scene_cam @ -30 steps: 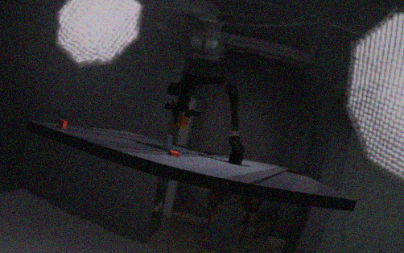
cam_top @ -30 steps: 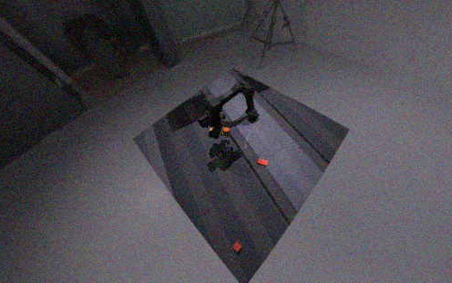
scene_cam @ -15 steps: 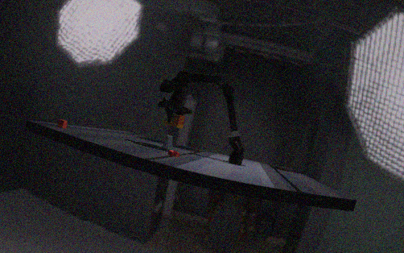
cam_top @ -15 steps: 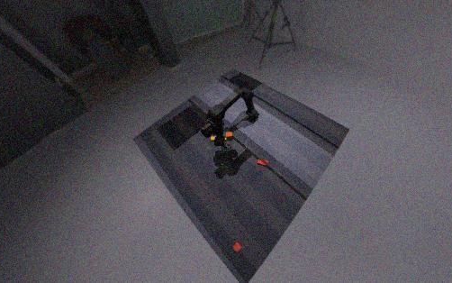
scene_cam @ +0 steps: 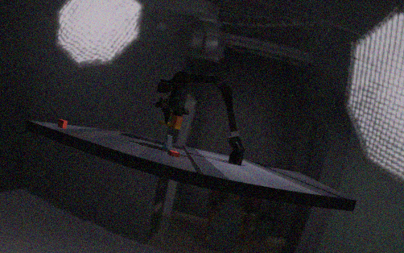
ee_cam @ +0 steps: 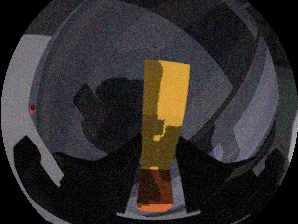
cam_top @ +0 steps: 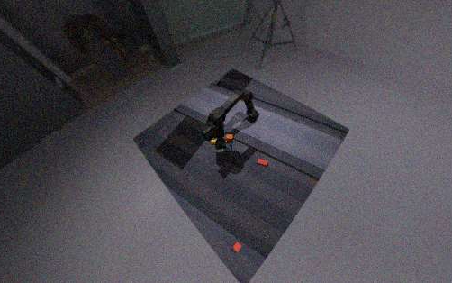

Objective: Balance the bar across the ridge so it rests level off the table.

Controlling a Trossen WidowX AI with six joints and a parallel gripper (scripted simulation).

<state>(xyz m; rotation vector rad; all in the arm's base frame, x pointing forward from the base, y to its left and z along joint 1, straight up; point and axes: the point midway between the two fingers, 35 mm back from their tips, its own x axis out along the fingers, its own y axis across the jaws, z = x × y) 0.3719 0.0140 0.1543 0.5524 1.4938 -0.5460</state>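
Right now my gripper tip is 50 mm above the pale piece, 20 mm to the right of it and 20 mm past it.
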